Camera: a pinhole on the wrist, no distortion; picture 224 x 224 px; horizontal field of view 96.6 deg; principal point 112.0 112.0 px. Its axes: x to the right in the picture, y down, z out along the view. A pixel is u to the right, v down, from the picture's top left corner.
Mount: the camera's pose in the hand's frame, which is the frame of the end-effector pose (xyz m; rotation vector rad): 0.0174 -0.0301 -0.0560 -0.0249 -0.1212 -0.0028
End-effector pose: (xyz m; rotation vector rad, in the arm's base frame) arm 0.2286 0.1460 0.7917 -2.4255 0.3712 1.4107
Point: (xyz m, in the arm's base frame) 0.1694 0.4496 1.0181
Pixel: outside the picture
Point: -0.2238 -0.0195 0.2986
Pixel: 160.8 183.6
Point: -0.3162 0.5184 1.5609
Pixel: outside the picture
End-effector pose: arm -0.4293 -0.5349 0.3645 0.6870 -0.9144 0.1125
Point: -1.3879 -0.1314 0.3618
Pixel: outside the picture
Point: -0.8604 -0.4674 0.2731
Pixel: 9.7 170.2
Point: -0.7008 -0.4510 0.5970
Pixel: 115.3 213.8
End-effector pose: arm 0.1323 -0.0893 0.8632 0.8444 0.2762 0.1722
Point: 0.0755 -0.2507 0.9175
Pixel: 62.7 93.5
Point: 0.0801 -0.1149 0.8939
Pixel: 33.2 153.6
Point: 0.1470 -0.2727 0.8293
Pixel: 98.0 41.7
